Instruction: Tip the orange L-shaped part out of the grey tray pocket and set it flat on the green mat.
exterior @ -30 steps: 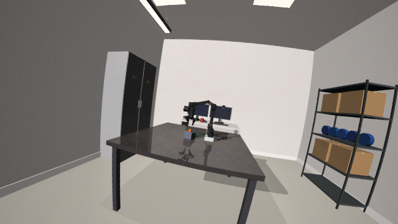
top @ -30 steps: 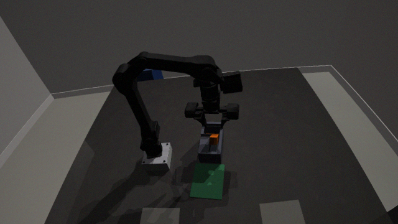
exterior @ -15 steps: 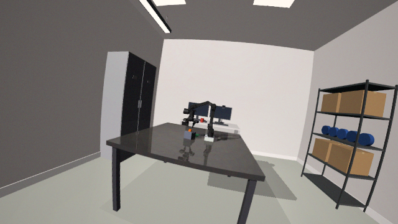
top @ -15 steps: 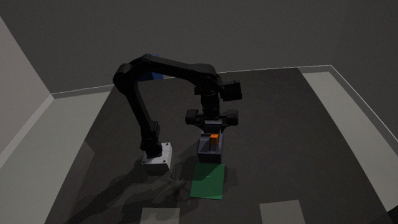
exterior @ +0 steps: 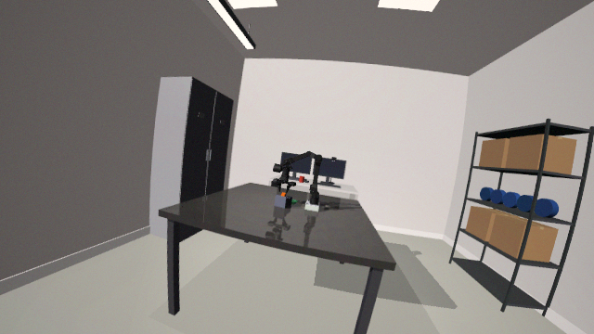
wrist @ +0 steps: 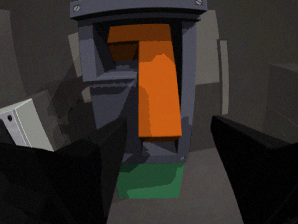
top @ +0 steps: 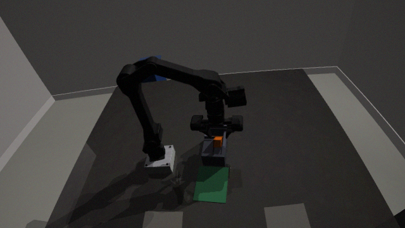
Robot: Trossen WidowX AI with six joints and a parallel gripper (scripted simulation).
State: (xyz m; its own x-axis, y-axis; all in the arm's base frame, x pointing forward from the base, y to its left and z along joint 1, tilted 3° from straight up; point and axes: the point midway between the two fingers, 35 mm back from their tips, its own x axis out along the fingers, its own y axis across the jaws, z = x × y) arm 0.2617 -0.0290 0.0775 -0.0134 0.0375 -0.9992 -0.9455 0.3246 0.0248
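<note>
The orange L-shaped part is 10 mm behind my gripper tip, 40 mm to the left of it and 60 mm below it. The rest, counted from my gripper tip: green mat 70 mm behind, 130 mm to the right, 110 mm below.
</note>
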